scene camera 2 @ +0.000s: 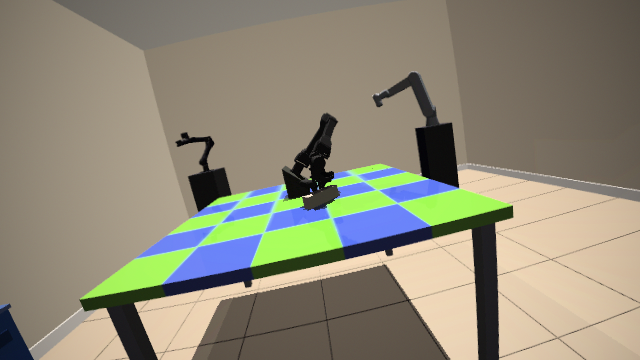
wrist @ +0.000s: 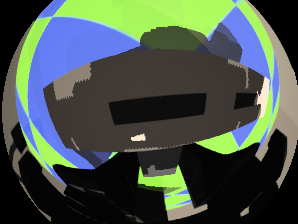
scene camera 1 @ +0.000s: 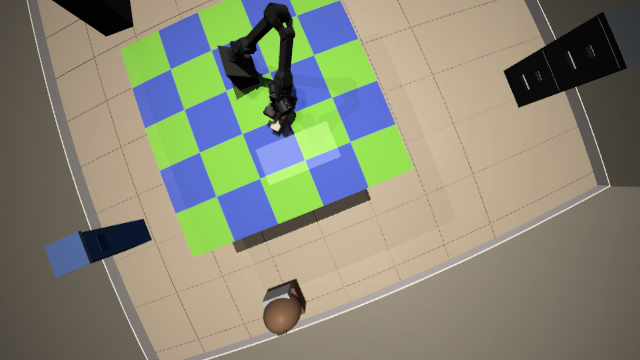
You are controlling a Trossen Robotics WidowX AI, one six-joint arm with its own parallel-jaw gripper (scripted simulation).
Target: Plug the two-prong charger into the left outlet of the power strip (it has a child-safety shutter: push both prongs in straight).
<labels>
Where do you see a two-prong charger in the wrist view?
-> At 157, 162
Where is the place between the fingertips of the gripper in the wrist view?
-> At 155, 138
</labels>
